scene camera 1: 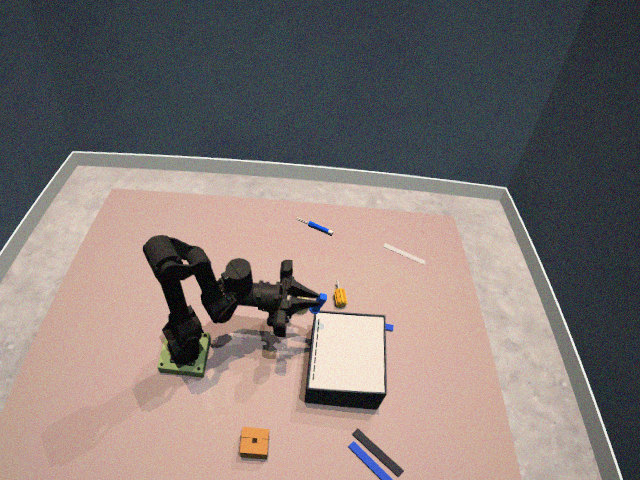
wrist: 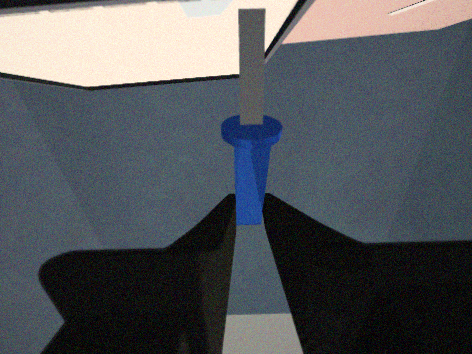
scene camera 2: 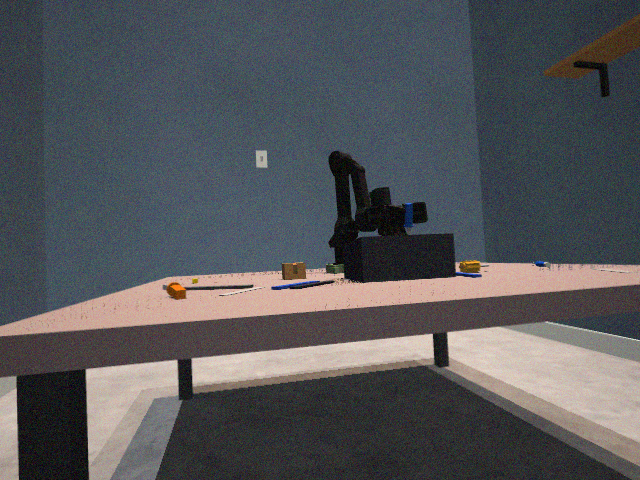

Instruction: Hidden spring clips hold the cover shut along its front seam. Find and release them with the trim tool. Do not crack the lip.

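Seen in the pictures: gripper, fingertip midpoint: [scene camera 1: 320, 299] [wrist: 248, 200] [scene camera 2: 408, 209]; arm's base, origin of the base link: [scene camera 1: 184, 353] [scene camera 2: 343, 263].
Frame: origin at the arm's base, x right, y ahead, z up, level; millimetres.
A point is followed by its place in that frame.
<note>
The box is dark [scene camera 1: 345, 398] @(y 407, x 83, z 25 mm) [scene camera 2: 403, 258] @(y 498, x -11, z 19 mm) with a cream cover [scene camera 1: 351, 351] @(y 414, x -26, z 61 mm) [wrist: 125, 45] @(y 371, x -39, z 57 mm). A dashed dark seam line [scene camera 1: 315, 351] @(y 328, x -23, z 52 mm) runs along the cover's side facing the arm. My gripper [scene camera 1: 315, 301] @(y 324, x -108, z 149 mm) [wrist: 248, 200] @(y 324, x -108, z 149 mm) is shut on the trim tool's blue handle [scene camera 1: 323, 297] @(y 331, x -105, z 165 mm) [scene camera 2: 408, 214] @(y 331, x -105, z 135 mm) [wrist: 248, 175] @(y 312, x -108, z 127 mm), beside the box's corner at the far end of the seam and above cover height. The tool's flat grey blade [wrist: 251, 65] @(y 315, x -112, z 81 mm) extends past a round blue collar and overlaps the cover in the wrist view. Whether the blade touches the seam cannot be told. No clips are visible.
A yellow tool [scene camera 1: 339, 297] @(y 389, x -235, z -3 mm) [scene camera 2: 469, 266] @(y 412, x -229, z -12 mm) lies near the box's far corner. A blue piece [scene camera 1: 389, 327] @(y 536, x -161, z -24 mm) sticks out beside the box. A blue screwdriver [scene camera 1: 320, 227] @(y 321, x -526, z -17 mm) and white strip [scene camera 1: 404, 253] @(y 606, x -459, z -28 mm) lie farther back. An orange block [scene camera 1: 254, 442] @(y 207, x 202, z -7 mm), dark strip [scene camera 1: 377, 452] @(y 494, x 197, z -25 mm) and blue strip [scene camera 1: 368, 459] @(y 472, x 216, z -23 mm) lie near the front.
</note>
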